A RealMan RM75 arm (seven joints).
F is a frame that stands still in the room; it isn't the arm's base.
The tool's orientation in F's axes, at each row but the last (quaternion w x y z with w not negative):
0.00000 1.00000 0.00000 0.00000
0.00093 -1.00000 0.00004 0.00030
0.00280 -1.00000 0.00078 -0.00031
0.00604 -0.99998 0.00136 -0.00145
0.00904 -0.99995 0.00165 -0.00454
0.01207 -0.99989 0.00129 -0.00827
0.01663 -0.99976 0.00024 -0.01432
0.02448 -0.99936 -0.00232 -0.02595
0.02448 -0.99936 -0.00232 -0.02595
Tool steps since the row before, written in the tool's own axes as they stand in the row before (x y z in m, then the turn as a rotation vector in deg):
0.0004 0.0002 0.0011 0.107 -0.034 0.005
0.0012 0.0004 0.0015 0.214 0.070 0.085
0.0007 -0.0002 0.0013 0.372 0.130 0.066
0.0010 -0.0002 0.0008 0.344 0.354 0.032
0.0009 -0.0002 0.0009 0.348 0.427 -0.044
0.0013 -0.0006 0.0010 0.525 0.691 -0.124
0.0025 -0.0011 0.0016 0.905 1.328 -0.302
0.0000 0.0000 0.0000 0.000 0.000 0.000
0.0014 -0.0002 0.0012 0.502 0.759 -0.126
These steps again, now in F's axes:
0.0004 -0.0002 -0.0011 0.107 0.034 -0.005
0.0012 -0.0004 -0.0015 0.214 -0.070 -0.085
0.0007 0.0002 -0.0013 0.372 -0.130 -0.066
0.0010 0.0002 -0.0008 0.343 -0.355 -0.035
0.0009 0.0002 -0.0009 0.346 -0.429 0.039
0.0013 0.0006 -0.0010 0.521 -0.695 0.116
0.0025 0.0012 -0.0015 0.896 -1.338 0.283
0.0000 0.0000 0.0000 0.000 0.000 0.000
0.0015 0.0003 -0.0011 0.499 -0.763 0.115

